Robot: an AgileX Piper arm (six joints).
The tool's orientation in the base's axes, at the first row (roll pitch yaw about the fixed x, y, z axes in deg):
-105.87, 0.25, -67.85
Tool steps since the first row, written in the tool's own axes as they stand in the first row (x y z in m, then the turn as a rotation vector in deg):
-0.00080, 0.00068, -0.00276, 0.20, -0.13, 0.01
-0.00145, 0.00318, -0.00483, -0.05, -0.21, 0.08
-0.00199, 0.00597, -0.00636, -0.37, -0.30, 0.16
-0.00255, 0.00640, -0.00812, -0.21, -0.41, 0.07
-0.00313, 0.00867, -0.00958, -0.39, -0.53, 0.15
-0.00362, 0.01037, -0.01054, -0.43, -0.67, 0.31
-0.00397, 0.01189, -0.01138, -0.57, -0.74, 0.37
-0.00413, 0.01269, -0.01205, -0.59, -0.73, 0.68
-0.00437, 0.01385, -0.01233, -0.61, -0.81, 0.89
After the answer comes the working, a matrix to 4 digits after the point.
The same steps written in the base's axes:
-0.00293, -0.00033, 0.00010, 0.12, -0.17, 0.12
-0.00566, -0.00073, -0.00173, 0.11, 0.10, 0.18
-0.00794, -0.00106, -0.00399, 0.08, 0.43, 0.25
-0.00982, -0.00123, -0.00392, 0.09, 0.26, 0.38
-0.01192, -0.00145, -0.00571, 0.12, 0.47, 0.47
-0.01339, -0.00151, -0.00708, 0.28, 0.58, 0.56
-0.01466, -0.00164, -0.00831, 0.30, 0.74, 0.61
-0.01552, -0.00182, -0.00889, 0.57, 0.87, 0.52
-0.01616, -0.00181, -0.00993, 0.77, 0.97, 0.54

The tool's axes in the first row as the columns of a matrix, in the base's axes (rounded; the answer above uses it unrounded):
0.3770, -0.2549, 0.8904
-0.9262, -0.0992, 0.3638
-0.0044, -0.9619, -0.2735

